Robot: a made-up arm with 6 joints. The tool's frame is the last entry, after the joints. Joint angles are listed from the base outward. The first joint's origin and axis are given. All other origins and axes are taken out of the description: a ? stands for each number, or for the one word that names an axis. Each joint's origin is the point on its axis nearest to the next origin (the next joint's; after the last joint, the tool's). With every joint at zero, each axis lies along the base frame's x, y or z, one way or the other. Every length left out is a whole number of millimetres.
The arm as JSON. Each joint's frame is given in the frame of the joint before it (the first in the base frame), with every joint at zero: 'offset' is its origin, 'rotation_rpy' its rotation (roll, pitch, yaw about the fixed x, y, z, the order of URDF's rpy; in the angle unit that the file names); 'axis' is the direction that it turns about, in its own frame. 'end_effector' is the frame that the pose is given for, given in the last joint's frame.
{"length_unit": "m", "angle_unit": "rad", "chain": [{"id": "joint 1", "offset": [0.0, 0.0, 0.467], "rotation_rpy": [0.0, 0.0, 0.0], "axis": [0.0, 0.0, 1.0]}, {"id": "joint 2", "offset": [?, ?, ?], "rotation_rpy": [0.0, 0.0, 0.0], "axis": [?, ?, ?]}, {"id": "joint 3", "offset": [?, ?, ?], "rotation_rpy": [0.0, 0.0, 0.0], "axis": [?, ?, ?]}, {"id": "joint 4", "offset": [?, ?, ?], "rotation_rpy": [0.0, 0.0, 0.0], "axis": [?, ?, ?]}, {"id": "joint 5", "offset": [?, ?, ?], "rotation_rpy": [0.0, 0.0, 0.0], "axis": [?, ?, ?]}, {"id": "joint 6", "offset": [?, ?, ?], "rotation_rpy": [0.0, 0.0, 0.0], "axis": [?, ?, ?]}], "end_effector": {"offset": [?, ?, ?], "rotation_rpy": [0.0, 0.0, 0.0]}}
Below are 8 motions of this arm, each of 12 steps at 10 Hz.
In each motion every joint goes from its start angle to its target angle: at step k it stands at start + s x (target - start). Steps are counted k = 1, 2, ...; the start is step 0. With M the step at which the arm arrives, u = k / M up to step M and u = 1 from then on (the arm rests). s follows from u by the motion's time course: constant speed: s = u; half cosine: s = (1 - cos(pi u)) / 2; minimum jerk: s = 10 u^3 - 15 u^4 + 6 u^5.
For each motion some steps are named. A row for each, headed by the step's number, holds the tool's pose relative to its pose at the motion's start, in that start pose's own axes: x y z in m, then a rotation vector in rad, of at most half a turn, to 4 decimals.
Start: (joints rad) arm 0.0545 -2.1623 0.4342 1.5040 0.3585 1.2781
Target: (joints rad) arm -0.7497 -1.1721 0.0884 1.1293 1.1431 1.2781
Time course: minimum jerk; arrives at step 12
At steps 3, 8, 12:
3: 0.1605 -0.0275 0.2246 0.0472 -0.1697 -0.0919
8: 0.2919 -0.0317 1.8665 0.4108 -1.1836 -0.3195
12: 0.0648 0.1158 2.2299 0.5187 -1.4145 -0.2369

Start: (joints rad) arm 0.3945 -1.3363 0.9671 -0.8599 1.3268 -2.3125
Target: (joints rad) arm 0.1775 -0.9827 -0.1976 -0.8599 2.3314 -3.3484
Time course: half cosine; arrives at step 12
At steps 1, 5, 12:
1: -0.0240 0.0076 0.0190 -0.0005 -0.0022 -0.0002
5: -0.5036 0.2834 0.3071 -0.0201 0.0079 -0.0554
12: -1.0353 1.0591 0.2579 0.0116 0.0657 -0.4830

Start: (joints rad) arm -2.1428 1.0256 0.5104 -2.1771 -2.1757 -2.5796
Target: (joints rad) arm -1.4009 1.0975 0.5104 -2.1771 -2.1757 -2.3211
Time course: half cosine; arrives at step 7
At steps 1, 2, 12:
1: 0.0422 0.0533 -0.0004 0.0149 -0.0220 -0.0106
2: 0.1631 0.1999 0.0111 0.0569 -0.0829 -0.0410
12: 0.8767 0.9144 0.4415 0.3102 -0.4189 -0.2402

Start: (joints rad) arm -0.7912 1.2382 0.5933 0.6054 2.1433 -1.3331
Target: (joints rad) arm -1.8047 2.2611 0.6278 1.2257 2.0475 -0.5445
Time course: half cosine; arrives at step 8
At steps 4, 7, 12:
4: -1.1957 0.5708 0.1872 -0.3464 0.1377 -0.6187
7: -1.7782 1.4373 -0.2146 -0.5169 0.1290 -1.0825
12: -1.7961 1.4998 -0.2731 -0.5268 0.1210 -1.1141

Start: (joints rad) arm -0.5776 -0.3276 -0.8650 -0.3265 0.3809 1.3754
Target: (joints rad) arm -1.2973 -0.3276 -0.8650 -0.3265 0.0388 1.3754
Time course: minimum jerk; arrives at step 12
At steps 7, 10, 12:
7: -0.0848 -0.0708 -0.1686 0.1303 0.4420 0.0044
10: -0.1524 -0.0917 -0.2346 0.2259 0.6399 0.0022
12: -0.1610 -0.0935 -0.2413 0.2381 0.6618 0.0016

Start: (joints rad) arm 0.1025 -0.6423 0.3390 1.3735 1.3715 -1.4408
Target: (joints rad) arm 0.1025 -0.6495 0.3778 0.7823 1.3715 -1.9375
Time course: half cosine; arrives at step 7
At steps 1, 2, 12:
1: -0.0039 -0.0003 0.0022 0.0282 -0.0290 -0.0029
2: -0.0148 -0.0011 0.0078 0.1072 -0.1106 -0.0071
12: -0.0740 -0.0033 0.0212 0.5589 -0.5886 0.0925

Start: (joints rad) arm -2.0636 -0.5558 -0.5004 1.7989 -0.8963 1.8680
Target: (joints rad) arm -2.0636 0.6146 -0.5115 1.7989 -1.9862 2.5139
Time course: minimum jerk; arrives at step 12
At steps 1, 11, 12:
1: 0.0042 -0.0064 0.0004 -0.0079 -0.0047 0.0029
11: 0.3639 -1.1251 0.7684 -1.7697 -0.5748 0.5191
12: 0.3630 -1.1288 0.7750 -1.7792 -0.5755 0.5222

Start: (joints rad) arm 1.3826 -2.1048 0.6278 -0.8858 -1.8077 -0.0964
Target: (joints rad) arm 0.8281 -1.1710 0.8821 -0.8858 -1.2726 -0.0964
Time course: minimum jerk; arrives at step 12
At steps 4, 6, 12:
4: 0.3166 -0.0655 0.2411 0.0538 0.0533 -0.0502
6: 0.8036 -0.2262 0.4621 0.1282 0.1134 -0.1507
12: 1.5940 -0.7199 0.5224 0.2336 0.1754 -0.4026

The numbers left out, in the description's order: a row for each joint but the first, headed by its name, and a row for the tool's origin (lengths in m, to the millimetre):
joint 2: xyz 0.0 0.0 0.0, axis 0.0 1.0 0.0
joint 3: xyz 0.0 0.0 1.236, axis 0.0 -1.0 0.0
joint 4: xyz 0.968 0.0 0.0, axis -1.0 0.0 0.0
joint 5: xyz 0.0 -0.147 0.0, axis 0.0 -1.0 0.0
joint 6: xyz 0.0 0.0 0.0, axis -1.0 0.0 0.0
tool: xyz 0.0 0.0 0.0

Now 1 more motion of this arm.
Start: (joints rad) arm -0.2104 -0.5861 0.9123 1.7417 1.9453 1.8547
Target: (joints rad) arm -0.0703 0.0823 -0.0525 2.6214 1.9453 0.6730
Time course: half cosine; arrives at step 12
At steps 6, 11, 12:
6: 0.2644 -0.2310 1.0710 1.4072 -0.0612 -0.3628
11: 0.7619 -0.9005 1.5847 2.4213 -0.4417 -1.1785
12: 0.7795 -0.9273 1.5901 2.4438 -0.4656 -1.2166

